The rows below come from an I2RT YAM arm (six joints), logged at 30 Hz.
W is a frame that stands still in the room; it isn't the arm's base.
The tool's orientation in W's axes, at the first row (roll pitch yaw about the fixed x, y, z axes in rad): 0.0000 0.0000 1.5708
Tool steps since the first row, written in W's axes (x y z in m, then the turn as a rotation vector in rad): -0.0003 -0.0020 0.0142 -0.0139 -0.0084 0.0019; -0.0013 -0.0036 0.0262 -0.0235 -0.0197 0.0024; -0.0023 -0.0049 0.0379 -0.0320 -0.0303 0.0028; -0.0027 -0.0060 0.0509 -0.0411 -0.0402 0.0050; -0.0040 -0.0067 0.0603 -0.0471 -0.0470 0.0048; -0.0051 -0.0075 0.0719 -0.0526 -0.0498 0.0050; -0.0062 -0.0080 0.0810 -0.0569 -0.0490 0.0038
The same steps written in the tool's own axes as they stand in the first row. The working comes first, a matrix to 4 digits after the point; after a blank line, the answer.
The tool's axes in the first row as the columns of a matrix, in W's axes (used below as rounded here):
0.0000 -1.0000 0.0000
1.0000 0.0000 0.0000
0.0000 0.0000 1.0000

-0.0020 0.0003 0.0142 -0.0084 0.0139 0.0019; -0.0036 0.0013 0.0262 -0.0197 0.0235 0.0024; -0.0049 0.0023 0.0379 -0.0303 0.0320 0.0028; -0.0060 0.0027 0.0509 -0.0402 0.0411 0.0050; -0.0067 0.0040 0.0603 -0.0470 0.0471 0.0048; -0.0075 0.0051 0.0719 -0.0498 0.0526 0.0050; -0.0080 0.0062 0.0810 -0.0490 0.0569 0.0038
